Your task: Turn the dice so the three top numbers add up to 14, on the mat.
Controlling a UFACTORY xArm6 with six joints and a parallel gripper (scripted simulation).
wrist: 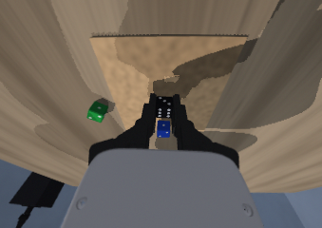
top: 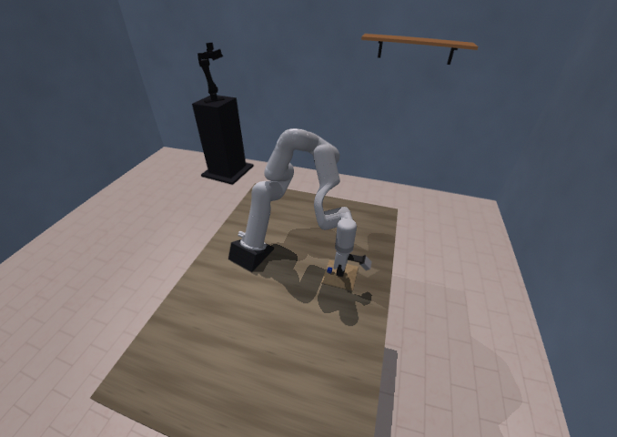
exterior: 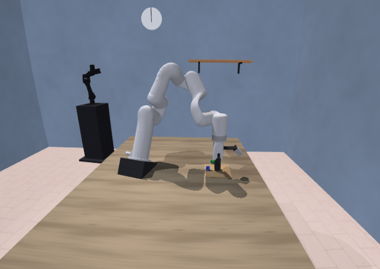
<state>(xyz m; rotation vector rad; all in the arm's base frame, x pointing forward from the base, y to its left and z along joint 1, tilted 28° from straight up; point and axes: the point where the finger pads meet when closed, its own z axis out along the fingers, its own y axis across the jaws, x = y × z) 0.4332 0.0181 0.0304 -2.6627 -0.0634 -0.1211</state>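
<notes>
Now: the black die 10 mm below my hand. Round my hand: tan mat: 30 mm below; then blue die: 50 mm behind, 20 mm below; then green die: 90 mm to the left, 30 mm behind, 20 mm below.
</notes>
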